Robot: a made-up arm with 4 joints.
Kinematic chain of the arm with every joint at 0, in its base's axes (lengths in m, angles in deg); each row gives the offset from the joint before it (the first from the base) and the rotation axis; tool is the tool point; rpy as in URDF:
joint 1: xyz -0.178 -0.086 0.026 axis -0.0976 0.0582 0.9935
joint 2: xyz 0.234 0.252 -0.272 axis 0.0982 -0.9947 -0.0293
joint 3: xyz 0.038 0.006 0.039 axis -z
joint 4: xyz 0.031 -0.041 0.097 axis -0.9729 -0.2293 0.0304
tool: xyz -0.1 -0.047 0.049 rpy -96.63 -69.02 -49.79
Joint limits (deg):
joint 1: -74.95..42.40
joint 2: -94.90..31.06
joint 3: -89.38..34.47
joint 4: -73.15..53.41
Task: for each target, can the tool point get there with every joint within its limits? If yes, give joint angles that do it. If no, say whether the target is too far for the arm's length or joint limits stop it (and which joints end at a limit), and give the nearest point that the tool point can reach.
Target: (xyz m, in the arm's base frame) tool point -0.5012 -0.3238 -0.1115
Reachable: no: joint limits stop it (at a limit: joint 1, joint 2, joint 3) | nearest point -0.2569 0.1055 -0.1542 | short by 0.496 m
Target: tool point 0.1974 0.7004 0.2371
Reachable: no: too far | nearest point 0.0410 0.3059 -0.1181 | short by 0.553 m
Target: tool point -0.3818 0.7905 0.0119
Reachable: no: too far | nearest point -0.1104 0.3501 -0.1340 | short by 0.538 m
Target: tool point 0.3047 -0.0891 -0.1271
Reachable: yes | joints -31.95 -78.87 24.66 10.80
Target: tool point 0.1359 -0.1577 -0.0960
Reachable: yes | joints -38.79 -12.75 -22.17 -61.06
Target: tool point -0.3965 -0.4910 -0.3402
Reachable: no: joint limits stop it (at a limit: joint 1, joint 2, joint 4) | nearest point 0.0984 -0.3954 -0.2790 | short by 0.508 m
